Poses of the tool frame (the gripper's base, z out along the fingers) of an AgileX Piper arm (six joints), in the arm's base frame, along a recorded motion.
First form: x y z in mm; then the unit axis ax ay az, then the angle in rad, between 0 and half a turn.
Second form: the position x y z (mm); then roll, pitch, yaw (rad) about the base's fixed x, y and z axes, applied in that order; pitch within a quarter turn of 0, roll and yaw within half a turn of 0. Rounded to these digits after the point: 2 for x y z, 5 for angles.
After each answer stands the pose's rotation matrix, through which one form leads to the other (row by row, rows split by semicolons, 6 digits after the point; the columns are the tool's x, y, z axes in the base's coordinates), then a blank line. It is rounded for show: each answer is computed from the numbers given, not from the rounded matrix.
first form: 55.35 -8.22 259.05 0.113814 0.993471 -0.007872 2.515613
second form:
55.35 -8.22 259.05 3.07686 0.62326 2.89260
-0.786938 0.209314 0.580444; 0.200090 0.976437 -0.080841; -0.583688 0.052524 -0.810277

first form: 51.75 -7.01 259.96 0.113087 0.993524 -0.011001 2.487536
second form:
51.75 -7.01 259.96 3.07966 0.65191 2.89398
-0.770684 0.208215 0.602240; 0.194829 0.976845 -0.088407; -0.606702 0.049200 -0.793405

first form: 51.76 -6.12 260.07 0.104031 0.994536 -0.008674 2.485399
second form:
51.76 -6.12 260.07 3.08106 0.65403 2.91261
-0.772923 0.190730 0.605155; 0.180146 0.980468 -0.078932; -0.608389 0.048008 -0.792185

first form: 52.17 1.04 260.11 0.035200 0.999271 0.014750 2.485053
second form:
52.17 1.04 260.11 3.08117 0.65480 3.05064
-0.789889 0.054033 0.610865; 0.072039 0.997390 0.004929; -0.609004 0.047900 -0.791719

